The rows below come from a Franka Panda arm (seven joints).
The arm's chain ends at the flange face. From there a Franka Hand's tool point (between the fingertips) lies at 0.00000 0.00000 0.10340 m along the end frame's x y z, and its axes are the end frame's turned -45 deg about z.
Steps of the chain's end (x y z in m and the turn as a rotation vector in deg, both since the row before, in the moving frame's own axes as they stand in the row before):
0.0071, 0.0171, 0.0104, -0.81, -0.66, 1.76
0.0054, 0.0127, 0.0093, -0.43, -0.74, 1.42
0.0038, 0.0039, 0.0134, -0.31, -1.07, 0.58
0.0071, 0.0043, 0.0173, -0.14, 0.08, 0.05
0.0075, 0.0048, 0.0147, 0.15, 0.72, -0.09
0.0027, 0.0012, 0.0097, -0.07, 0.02, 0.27
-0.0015, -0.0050, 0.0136, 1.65, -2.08, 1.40
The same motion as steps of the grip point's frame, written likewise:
-0.0089, 0.0173, 0.0104, -0.11, -1.04, 1.76
-0.0066, 0.0124, 0.0093, 0.22, -0.83, 1.42
-0.0018, 0.0045, 0.0134, 0.54, -0.98, 0.58
0.0019, 0.0083, 0.0173, -0.16, -0.04, 0.05
0.0030, 0.0094, 0.0147, -0.40, 0.62, -0.09
0.0010, 0.0029, 0.0097, -0.06, -0.04, 0.27
0.0020, -0.0094, 0.0135, 2.64, -0.30, 1.40

